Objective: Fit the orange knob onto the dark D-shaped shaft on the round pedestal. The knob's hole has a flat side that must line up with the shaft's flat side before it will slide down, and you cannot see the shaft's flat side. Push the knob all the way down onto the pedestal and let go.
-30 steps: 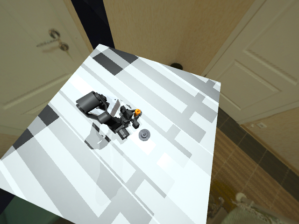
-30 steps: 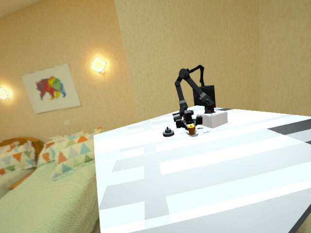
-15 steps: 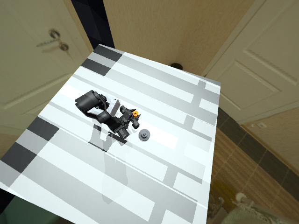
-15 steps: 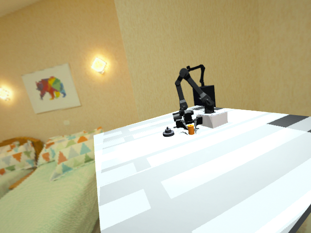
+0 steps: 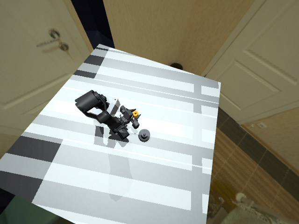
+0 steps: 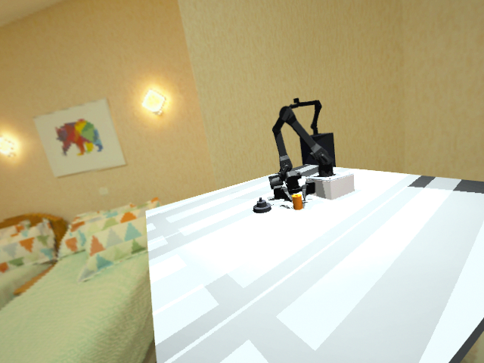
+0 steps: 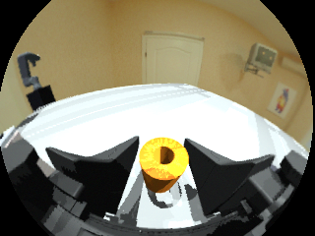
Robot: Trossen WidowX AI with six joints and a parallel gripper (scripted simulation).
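Right now the orange knob is 2 cm to the right of my gripper tip, 2 cm below it and 1 cm behind it. Also, from my gripper tip: dark round pedestal: 13 cm to the right, 11 cm ahead, 2 cm below.
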